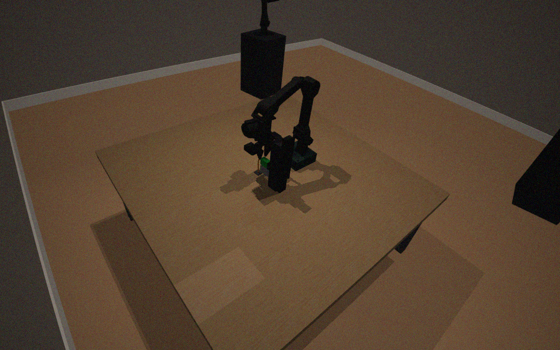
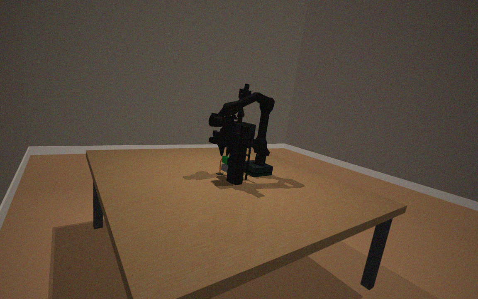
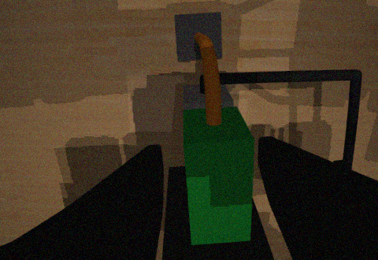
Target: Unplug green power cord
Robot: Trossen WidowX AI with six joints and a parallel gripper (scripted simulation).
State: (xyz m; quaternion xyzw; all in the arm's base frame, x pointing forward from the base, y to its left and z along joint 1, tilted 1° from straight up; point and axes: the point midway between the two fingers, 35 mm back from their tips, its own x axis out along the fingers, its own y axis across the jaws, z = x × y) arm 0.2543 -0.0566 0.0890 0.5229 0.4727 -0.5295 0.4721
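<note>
Now: the green plug 40 mm to the left of my gripper tip and 10 mm below it. From my gripper tip the other things lie so: dark post 140 mm to the left, 40 mm above, 10 mm ahead.
</note>
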